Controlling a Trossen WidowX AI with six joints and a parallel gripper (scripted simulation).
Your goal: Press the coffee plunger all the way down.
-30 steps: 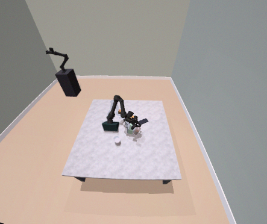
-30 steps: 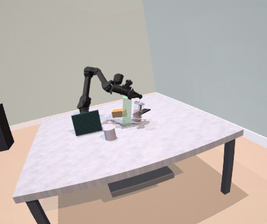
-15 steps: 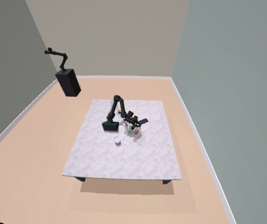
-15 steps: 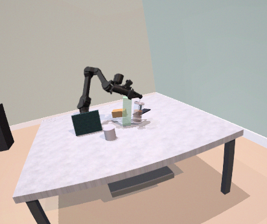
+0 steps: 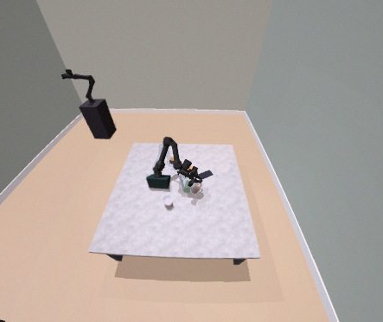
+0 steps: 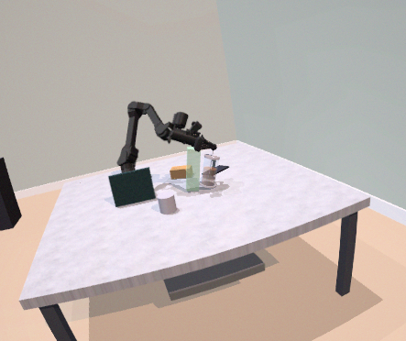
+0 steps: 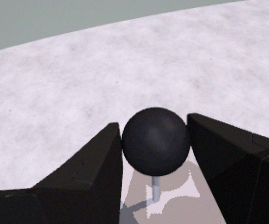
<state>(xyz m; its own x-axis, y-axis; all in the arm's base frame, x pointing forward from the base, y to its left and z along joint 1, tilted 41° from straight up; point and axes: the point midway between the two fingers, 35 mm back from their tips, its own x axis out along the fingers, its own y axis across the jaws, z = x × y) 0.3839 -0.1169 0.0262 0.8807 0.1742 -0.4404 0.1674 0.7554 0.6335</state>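
Now: the coffee press 20 mm behind my gripper tip, 20 mm to the left of it and 90 mm below it. Round my gripper tip: tall pale green box: 110 mm behind, 20 mm to the left, 90 mm below.
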